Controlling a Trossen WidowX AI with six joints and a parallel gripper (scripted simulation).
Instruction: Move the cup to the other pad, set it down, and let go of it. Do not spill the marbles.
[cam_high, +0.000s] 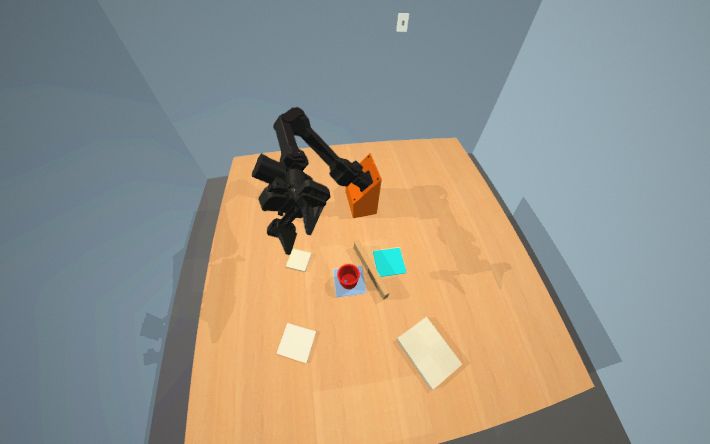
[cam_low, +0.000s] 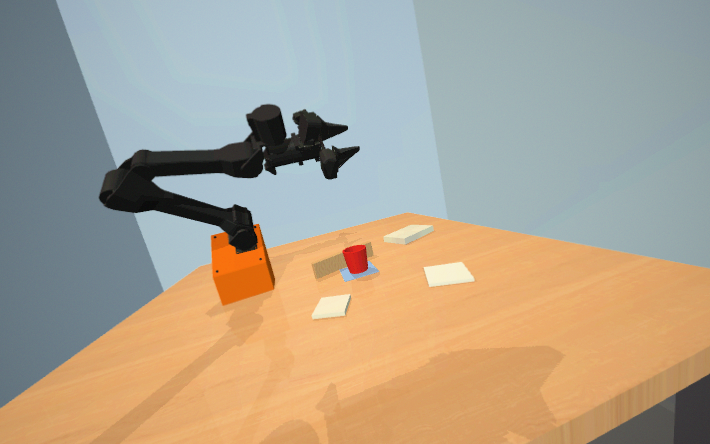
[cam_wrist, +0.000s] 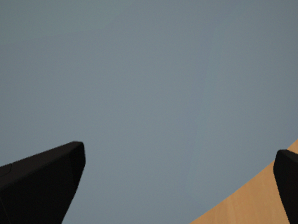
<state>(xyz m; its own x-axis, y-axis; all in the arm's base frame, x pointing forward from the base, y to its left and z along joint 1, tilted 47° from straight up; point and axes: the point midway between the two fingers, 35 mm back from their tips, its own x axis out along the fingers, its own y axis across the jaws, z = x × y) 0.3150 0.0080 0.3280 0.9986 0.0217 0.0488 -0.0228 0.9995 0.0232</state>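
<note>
Now: the red cup 4 cm behind my gripper tip, 11 cm to the left of it and 34 cm below it. Also, from my gripper tip: low wooden wall (6 cm behind, 19 cm to the left, 36 cm below); then blue pad (4 cm behind, 11 cm to the left, 39 cm below).
</note>
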